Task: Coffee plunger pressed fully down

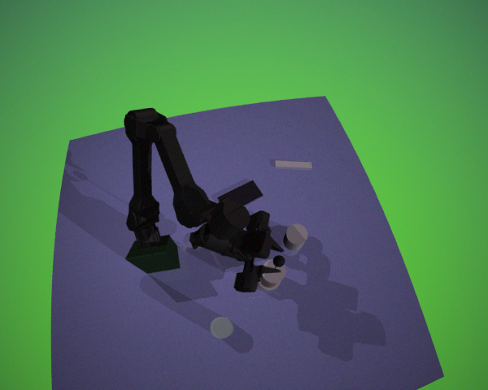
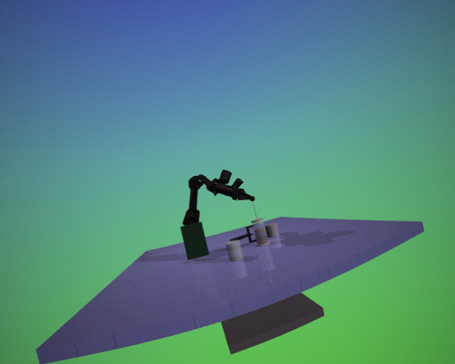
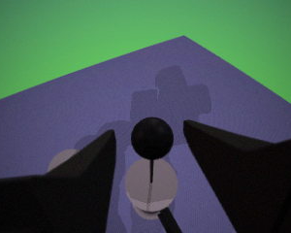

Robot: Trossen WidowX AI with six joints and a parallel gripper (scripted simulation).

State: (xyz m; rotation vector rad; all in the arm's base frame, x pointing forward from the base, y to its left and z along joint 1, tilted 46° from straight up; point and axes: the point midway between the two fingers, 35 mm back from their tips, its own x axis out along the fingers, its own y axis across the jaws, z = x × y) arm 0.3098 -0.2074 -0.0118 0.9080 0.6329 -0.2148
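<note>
My gripper tip is now 130 mm above the coffee press and 20 mm past it. The rest, counted from my gripper tip: pale flat bar (410 mm to the left, 250 mm below, 220 mm ahead).
</note>
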